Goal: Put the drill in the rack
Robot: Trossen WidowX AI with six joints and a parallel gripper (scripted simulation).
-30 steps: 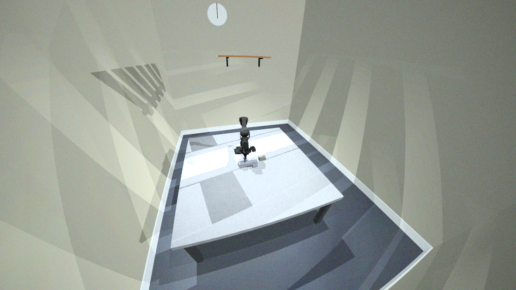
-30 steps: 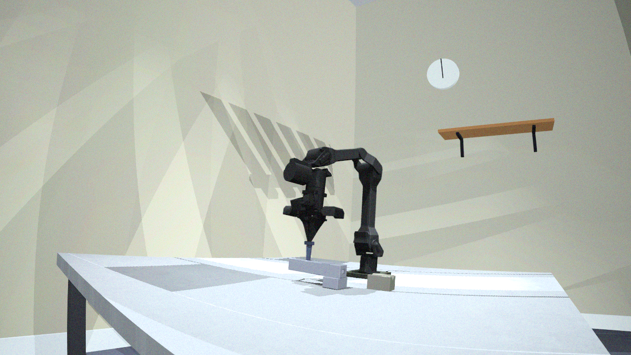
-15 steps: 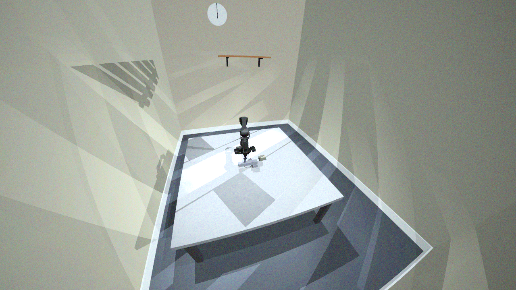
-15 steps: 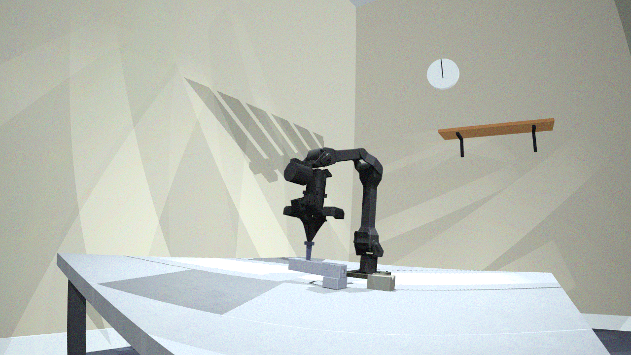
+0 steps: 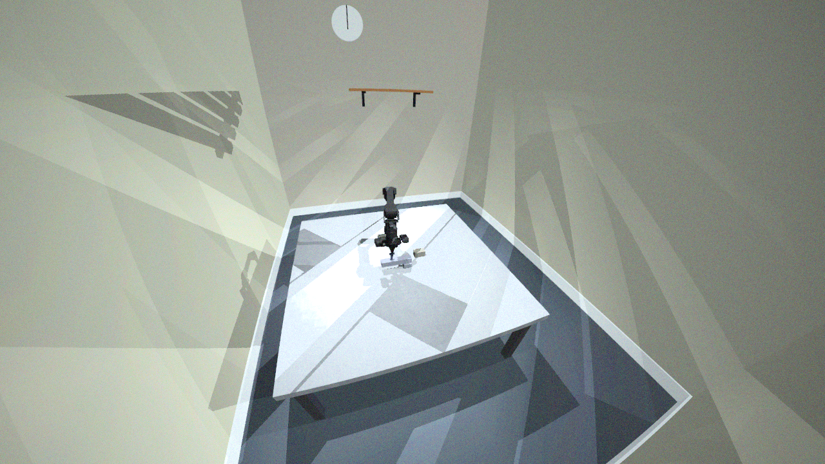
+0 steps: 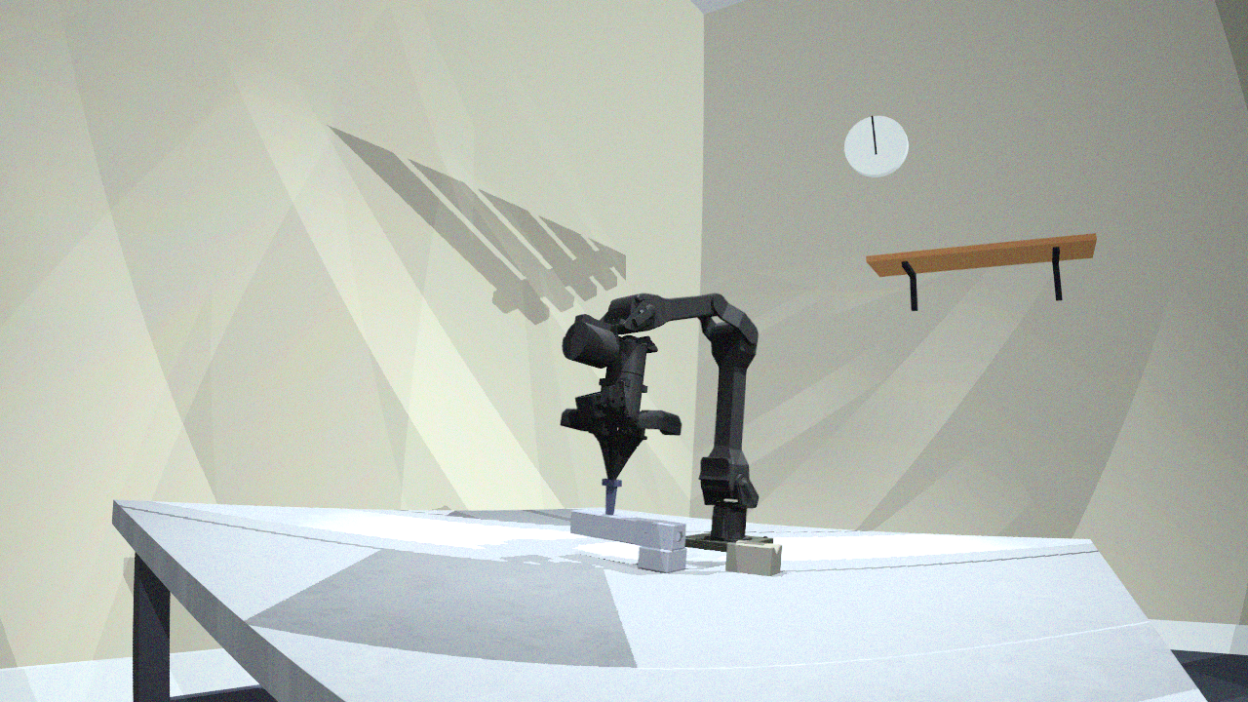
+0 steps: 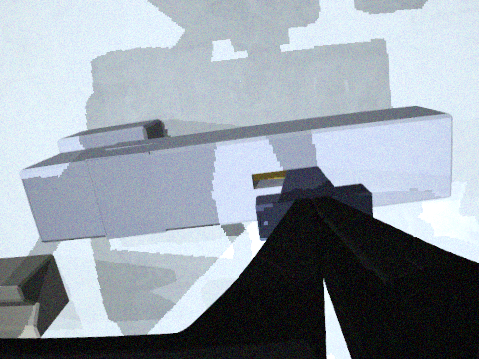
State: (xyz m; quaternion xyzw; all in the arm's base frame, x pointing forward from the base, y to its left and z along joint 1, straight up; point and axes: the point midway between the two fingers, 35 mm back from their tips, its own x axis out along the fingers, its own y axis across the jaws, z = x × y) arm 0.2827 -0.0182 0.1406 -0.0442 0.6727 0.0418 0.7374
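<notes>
My gripper tip is now 3 cm above the blue key. The rest, counted from my gripper tip: grey housing block (8 cm below, 3 cm to the left, 1 cm behind); rack (19 cm to the left, 10 cm below, 10 cm behind); drill (7 cm below, 5 cm to the left, 1 cm behind).
</notes>
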